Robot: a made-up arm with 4 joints.
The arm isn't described. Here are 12 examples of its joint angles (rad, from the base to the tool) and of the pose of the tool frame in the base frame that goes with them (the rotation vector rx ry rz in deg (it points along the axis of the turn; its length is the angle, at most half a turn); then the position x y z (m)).
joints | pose
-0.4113 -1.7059 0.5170 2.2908 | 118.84 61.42 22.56 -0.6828 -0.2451 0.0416
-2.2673 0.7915 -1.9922 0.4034 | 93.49 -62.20 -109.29 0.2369 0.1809 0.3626
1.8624 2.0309 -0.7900 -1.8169 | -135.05 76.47 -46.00 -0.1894 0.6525 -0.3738
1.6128 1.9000 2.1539 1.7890 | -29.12 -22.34 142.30 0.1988 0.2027 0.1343
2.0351 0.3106 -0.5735 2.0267 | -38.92 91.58 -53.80 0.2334 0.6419 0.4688
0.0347 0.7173 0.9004 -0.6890 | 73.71 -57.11 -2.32 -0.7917 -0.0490 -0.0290
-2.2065 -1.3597 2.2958 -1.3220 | -24.11 13.32 -101.49 0.3120 -0.0618 0.1764
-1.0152 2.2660 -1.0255 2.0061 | 30.66 -23.66 105.89 0.0590 -0.6682 -0.2917
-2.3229 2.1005 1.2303 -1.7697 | -146.01 -83.71 53.88 0.2303 -0.6215 -0.0524
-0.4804 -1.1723 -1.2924 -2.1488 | 45.82 4.46 -50.47 -0.5982 0.2580 0.4421
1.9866 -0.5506 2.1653 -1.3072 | -42.35 -52.72 2.56 -0.1031 0.3629 -0.0587
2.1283 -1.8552 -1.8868 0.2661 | -36.43 -106.51 78.20 0.4567 -0.2425 -0.0759
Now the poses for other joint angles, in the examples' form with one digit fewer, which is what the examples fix.
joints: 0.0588 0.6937 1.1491 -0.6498
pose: 65.7 -72.5 -4.1 -0.736 0.030 -0.098
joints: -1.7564 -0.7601 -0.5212 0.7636
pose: -88.6 -49.5 76.4 -0.308 -0.689 0.423
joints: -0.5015 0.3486 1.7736 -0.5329
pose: 61.8 -92.9 28.8 -0.458 -0.239 -0.224
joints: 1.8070 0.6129 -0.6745 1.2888
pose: -5.3 45.5 -66.4 -0.089 0.638 0.507
